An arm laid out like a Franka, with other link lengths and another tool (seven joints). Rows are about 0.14 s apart.
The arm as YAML. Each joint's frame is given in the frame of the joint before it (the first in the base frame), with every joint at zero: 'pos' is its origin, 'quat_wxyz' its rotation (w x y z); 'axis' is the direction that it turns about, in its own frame. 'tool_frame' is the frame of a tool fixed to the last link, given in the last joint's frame.
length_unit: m
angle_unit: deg
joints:
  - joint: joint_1
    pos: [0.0, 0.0, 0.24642]
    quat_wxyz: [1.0, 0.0, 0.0, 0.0]
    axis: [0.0, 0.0, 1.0]
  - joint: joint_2
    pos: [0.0, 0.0, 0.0]
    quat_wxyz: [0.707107, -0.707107, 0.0, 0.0]
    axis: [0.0, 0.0, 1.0]
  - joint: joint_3
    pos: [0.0, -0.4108, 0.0]
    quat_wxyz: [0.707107, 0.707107, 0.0, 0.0]
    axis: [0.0, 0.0, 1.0]
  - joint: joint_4
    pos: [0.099, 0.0, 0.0]
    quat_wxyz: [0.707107, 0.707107, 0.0, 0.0]
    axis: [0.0, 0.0, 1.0]
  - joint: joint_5
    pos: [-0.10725, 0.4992, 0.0]
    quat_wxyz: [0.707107, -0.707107, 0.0, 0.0]
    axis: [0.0, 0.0, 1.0]
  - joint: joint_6
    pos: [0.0, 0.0, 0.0]
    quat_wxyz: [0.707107, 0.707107, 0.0, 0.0]
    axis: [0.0, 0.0, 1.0]
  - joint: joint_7
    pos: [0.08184, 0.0, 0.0]
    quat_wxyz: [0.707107, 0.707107, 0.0, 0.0]
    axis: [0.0, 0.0, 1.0]
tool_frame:
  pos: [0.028, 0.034, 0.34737]
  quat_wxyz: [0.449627, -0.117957, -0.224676, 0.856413]
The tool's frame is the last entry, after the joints.
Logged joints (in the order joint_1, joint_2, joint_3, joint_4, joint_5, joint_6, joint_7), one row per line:
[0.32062, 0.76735, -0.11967, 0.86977, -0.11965, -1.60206, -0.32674]
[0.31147, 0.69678, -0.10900, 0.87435, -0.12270, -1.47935, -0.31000]
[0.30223, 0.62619, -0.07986, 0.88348, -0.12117, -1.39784, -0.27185]
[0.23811, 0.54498, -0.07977, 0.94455, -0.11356, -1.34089, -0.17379]
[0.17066, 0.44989, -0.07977, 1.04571, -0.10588, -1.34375, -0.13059]
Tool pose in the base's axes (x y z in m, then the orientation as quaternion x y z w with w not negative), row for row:
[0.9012, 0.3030, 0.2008, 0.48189, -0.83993, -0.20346, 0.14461]
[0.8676, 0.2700, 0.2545, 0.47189, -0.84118, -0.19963, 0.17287]
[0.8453, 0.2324, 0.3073, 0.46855, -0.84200, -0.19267, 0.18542]
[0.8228, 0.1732, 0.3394, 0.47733, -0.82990, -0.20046, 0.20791]
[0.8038, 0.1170, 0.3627, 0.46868, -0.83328, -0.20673, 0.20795]
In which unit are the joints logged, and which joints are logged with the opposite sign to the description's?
The joints are logged in radians. Opposite sign: joint_3, joint_4, joint_6, joint_7.
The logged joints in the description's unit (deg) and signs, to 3 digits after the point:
[18.370, 43.966, 6.857, -49.834, -6.855, 91.791, 18.721]
[17.846, 39.923, 6.245, -50.097, -7.030, 84.761, 17.762]
[17.317, 35.878, 4.576, -50.620, -6.943, 80.090, 15.576]
[13.643, 31.225, 4.570, -54.119, -6.507, 76.827, 9.957]
[9.778, 25.777, 4.570, -59.915, -6.066, 76.991, 7.482]

